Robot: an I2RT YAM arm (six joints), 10 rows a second.
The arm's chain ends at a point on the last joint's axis. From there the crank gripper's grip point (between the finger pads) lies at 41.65 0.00 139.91 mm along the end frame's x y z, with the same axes.
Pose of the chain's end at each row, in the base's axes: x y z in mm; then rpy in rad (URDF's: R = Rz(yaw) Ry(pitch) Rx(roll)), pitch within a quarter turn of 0, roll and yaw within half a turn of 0:
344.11, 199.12, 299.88, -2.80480, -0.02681, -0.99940
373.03, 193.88, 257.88, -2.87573, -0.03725, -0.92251
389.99, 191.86, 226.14, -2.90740, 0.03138, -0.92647
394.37, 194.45, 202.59, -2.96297, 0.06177, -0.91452
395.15, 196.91, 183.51, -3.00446, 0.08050, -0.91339
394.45, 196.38, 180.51, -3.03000, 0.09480, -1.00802
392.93, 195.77, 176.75, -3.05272, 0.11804, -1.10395
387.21, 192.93, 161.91, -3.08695, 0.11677, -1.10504
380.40, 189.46, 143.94, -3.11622, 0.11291, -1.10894
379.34, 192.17, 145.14, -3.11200, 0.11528, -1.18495
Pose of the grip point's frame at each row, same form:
407.43, 186.13, 168.99, -2.80480, -0.02681, -0.99940
430.50, 178.89, 124.53, -2.87573, -0.03725, -0.92251
438.39, 181.49, 88.81, -2.90740, 0.03138, -0.92647
434.24, 183.42, 62.60, -2.96297, 0.06177, -0.91452
428.85, 184.56, 42.01, -3.00446, 0.08050, -0.91339
422.73, 180.76, 38.15, -3.03000, 0.09480, -1.00802
415.25, 179.08, 33.46, -3.05272, 0.11804, -1.10395
405.31, 173.94, 18.31, -3.08695, 0.11677, -1.10504
395.00, 168.10, 0.27, -3.11622, 0.11291, -1.10894
392.69, 170.30, 1.43, -3.11200, 0.11528, -1.18495

